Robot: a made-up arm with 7 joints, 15 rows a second.
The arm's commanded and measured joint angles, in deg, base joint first. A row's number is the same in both.
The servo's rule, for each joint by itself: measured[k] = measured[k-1] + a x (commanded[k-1-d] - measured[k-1]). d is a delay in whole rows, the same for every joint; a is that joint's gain. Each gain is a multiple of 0.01, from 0.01 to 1. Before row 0 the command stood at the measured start. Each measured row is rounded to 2 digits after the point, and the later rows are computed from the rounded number. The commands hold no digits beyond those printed.
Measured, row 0: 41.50 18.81 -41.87 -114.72 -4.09 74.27 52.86
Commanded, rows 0 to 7: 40.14 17.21 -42.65 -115.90 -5.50 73.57 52.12; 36.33 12.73 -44.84 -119.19 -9.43 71.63 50.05; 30.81 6.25 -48.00 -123.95 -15.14 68.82 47.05; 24.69 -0.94 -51.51 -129.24 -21.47 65.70 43.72; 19.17 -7.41 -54.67 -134.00 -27.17 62.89 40.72; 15.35 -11.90 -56.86 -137.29 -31.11 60.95 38.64; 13.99 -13.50 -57.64 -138.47 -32.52 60.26 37.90; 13.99 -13.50 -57.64 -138.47 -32.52 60.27 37.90
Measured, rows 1 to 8: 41.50 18.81 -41.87 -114.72 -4.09 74.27 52.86; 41.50 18.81 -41.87 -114.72 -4.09 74.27 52.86; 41.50 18.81 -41.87 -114.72 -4.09 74.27 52.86; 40.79 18.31 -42.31 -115.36 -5.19 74.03 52.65; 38.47 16.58 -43.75 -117.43 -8.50 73.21 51.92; 34.49 13.38 -46.17 -120.95 -13.68 71.72 50.56; 29.39 8.94 -49.21 -125.43 -19.76 69.67 48.64; 24.08 3.87 -52.32 -130.06 -25.54 67.36 46.42
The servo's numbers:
d 3
a 0.52 0.31 0.57 0.54 0.78 0.34 0.28

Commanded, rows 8 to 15: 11.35 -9.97 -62.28 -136.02 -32.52 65.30 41.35; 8.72 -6.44 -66.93 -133.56 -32.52 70.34 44.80; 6.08 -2.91 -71.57 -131.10 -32.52 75.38 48.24; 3.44 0.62 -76.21 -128.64 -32.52 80.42 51.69; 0.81 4.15 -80.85 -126.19 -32.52 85.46 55.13; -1.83 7.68 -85.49 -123.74 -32.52 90.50 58.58; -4.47 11.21 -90.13 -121.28 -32.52 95.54 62.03; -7.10 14.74 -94.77 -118.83 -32.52 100.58 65.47
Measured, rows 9 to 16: 19.54 -1.02 -54.91 -133.96 -29.88 65.18 44.24; 16.65 -4.89 -56.47 -136.40 -31.94 63.51 42.46; 15.27 -7.56 -57.14 -137.52 -32.39 62.41 41.18; 13.23 -8.31 -60.07 -136.71 -32.49 63.39 41.23; 10.88 -7.73 -63.98 -135.01 -32.51 65.75 42.23; 8.38 -6.24 -68.31 -132.90 -32.52 69.02 43.91; 5.81 -4.11 -72.81 -130.60 -32.52 72.90 46.09; 3.21 -1.55 -77.39 -128.22 -32.52 77.17 48.62
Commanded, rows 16 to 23: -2.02 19.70 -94.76 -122.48 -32.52 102.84 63.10; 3.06 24.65 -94.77 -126.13 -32.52 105.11 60.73; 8.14 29.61 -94.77 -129.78 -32.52 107.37 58.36; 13.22 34.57 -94.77 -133.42 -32.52 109.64 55.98; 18.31 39.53 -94.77 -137.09 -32.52 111.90 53.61; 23.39 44.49 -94.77 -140.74 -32.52 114.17 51.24; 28.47 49.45 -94.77 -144.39 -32.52 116.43 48.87; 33.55 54.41 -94.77 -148.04 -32.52 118.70 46.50
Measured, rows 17 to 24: 0.59 1.31 -82.01 -125.80 -32.52 81.70 51.41; -2.04 4.38 -86.64 -123.36 -32.52 86.41 54.38; -4.67 7.59 -91.27 -120.91 -32.52 91.23 57.49; -3.29 11.34 -93.26 -121.76 -32.52 95.18 59.06; 0.01 15.47 -94.12 -124.12 -32.52 98.56 59.53; 4.24 19.85 -94.49 -127.18 -32.52 101.56 59.20; 8.91 24.41 -94.65 -130.55 -32.52 104.31 58.30; 13.80 29.10 -94.72 -134.08 -32.52 106.89 56.99
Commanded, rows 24 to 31: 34.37 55.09 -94.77 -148.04 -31.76 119.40 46.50; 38.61 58.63 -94.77 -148.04 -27.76 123.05 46.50; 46.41 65.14 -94.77 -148.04 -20.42 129.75 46.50; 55.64 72.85 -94.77 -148.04 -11.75 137.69 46.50; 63.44 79.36 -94.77 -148.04 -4.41 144.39 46.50; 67.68 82.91 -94.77 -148.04 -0.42 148.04 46.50; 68.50 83.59 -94.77 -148.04 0.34 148.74 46.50; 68.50 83.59 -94.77 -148.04 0.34 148.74 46.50
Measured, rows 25 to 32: 18.79 33.87 -94.75 -137.68 -32.52 109.37 55.38; 23.82 38.70 -94.76 -141.30 -32.52 111.77 53.56; 28.88 43.57 -94.77 -144.94 -32.52 114.13 51.58; 31.73 47.14 -94.77 -146.61 -31.93 115.92 50.16; 35.31 50.70 -94.77 -147.38 -28.68 118.34 49.14; 41.08 55.18 -94.77 -147.74 -22.24 122.22 48.40; 48.65 60.66 -94.77 -147.90 -14.06 127.48 47.87; 56.34 66.46 -94.77 -147.98 -6.53 133.23 47.49
